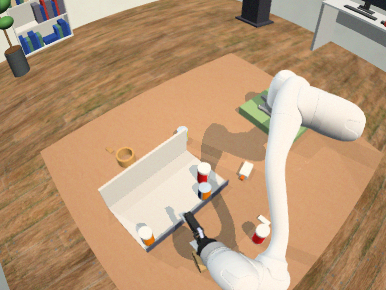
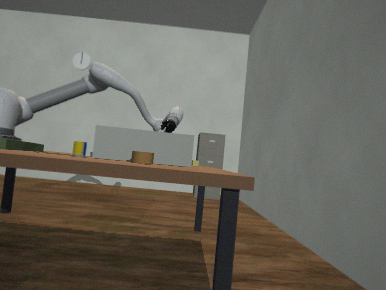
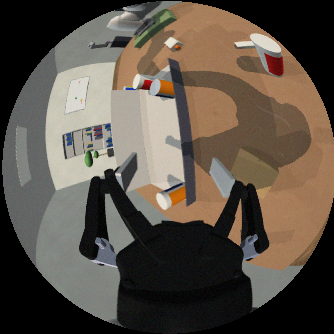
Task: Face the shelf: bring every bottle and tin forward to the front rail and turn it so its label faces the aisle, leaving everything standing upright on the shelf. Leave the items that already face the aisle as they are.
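Frame: origin at the arm's base, x left, y back, z up, level; millimetres.
Where they show: gripper, fingertip midpoint: (image 1: 187, 227) (image 3: 174, 162).
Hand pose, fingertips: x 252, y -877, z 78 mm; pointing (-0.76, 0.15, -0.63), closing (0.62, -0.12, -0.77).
Each offset is from my fingertips to the centre of the thing.
The white shelf (image 1: 150, 200) (image 2: 145, 142) has a dark front rail @[dy +72, dx -77, dz -115 mm] (image 1: 215, 194) (image 3: 183, 115). A white-capped red bottle @[dy +239, dx -185, dz -68 mm] (image 1: 203, 173) (image 3: 144, 82) stands on it, set back from the rail. An orange and navy tin @[dy +188, dx -120, dz -83 mm] (image 1: 204, 191) (image 3: 163, 88) stands at the rail beside it, orange towards the rail. A white-capped orange bottle @[dy -137, dx -91, dz -70 mm] (image 1: 146, 236) (image 3: 171, 195) stands at the rail's other end, orange towards the rail, some navy showing. My gripper (image 1: 191, 230) (image 2: 168, 126) (image 3: 174, 162) is open and empty above the rail, between the tin and the orange bottle.
On the table are a red bottle @[dy +226, dx +194, dz -82 mm] (image 1: 260, 234) (image 3: 273, 62), a white box @[dy +425, dx -91, dz -118 mm] (image 1: 246, 169) (image 3: 173, 43), a white block @[dy +306, dx +152, dz -126 mm] (image 1: 263, 220) (image 3: 244, 44) and a tan block @[dy -16, dx +117, dz -107 mm] (image 3: 255, 172) near the gripper. Behind the shelf are a blue-yellow tin @[dy +329, dx -456, dz -96 mm] (image 2: 79, 148) and a tan ring @[dy +18, dx -523, dz -107 mm] (image 1: 126, 163) (image 2: 143, 158).
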